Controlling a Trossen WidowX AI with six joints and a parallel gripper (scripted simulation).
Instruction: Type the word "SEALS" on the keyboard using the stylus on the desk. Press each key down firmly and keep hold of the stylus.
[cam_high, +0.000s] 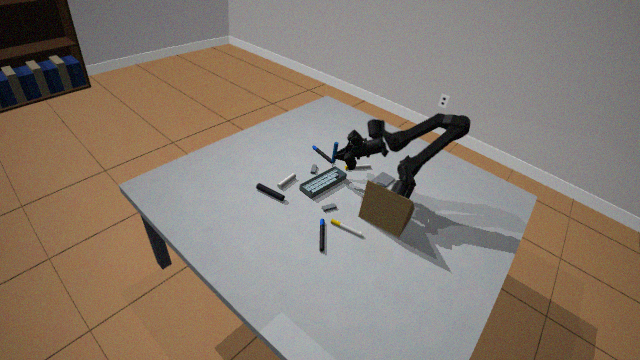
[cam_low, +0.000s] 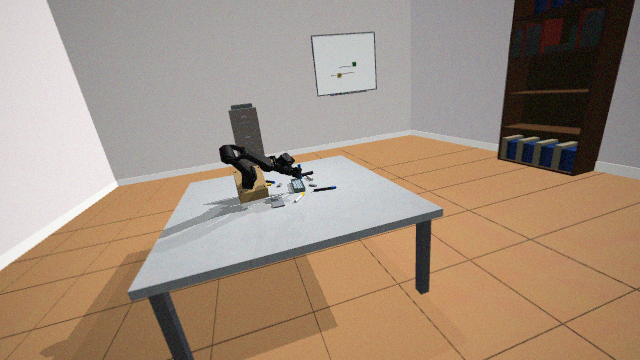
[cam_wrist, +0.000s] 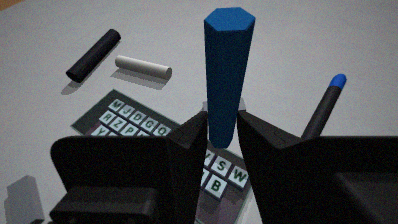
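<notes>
My gripper tip is 20 mm past the b key, 10 mm to the left of it and 90 mm above it. Also, from my gripper tip: blue stylus: 20 mm below; white cylinder: 70 mm ahead, 180 mm to the left, 90 mm below; grey block: 160 mm behind, 140 mm to the right, 100 mm below.
</notes>
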